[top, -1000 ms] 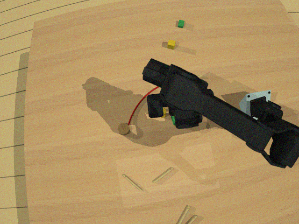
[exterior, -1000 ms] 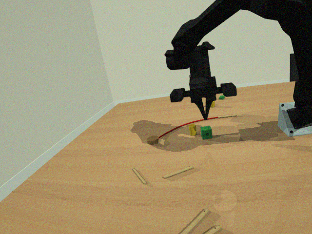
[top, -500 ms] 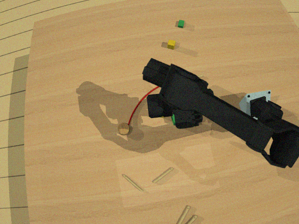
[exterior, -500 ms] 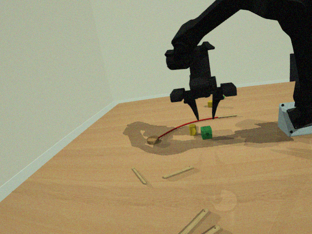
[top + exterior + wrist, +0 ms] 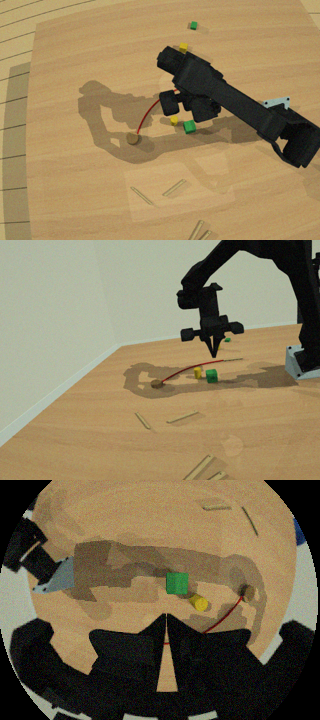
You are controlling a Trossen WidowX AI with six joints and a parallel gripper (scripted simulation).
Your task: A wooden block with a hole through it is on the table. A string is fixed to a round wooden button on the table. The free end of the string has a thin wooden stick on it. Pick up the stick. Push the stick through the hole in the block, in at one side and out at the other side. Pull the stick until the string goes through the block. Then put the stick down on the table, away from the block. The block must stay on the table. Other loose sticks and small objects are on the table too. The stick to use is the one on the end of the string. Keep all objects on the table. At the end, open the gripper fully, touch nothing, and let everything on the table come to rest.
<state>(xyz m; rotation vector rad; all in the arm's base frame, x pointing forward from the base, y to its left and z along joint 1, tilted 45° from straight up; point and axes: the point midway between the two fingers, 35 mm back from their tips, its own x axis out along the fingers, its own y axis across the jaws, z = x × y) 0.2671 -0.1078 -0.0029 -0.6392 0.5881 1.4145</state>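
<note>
The green block lies 2 cm ahead of my gripper tip, 4 cm to the left of it and 4 cm below it. From my gripper tip the other things lie so: round wooden button 19 cm ahead, 2 cm to the left, 5 cm below; yellow cylinder 6 cm ahead, 1 cm to the left, 4 cm below; thin stick 7 cm behind, 10 cm to the right, 6 cm below.
</note>
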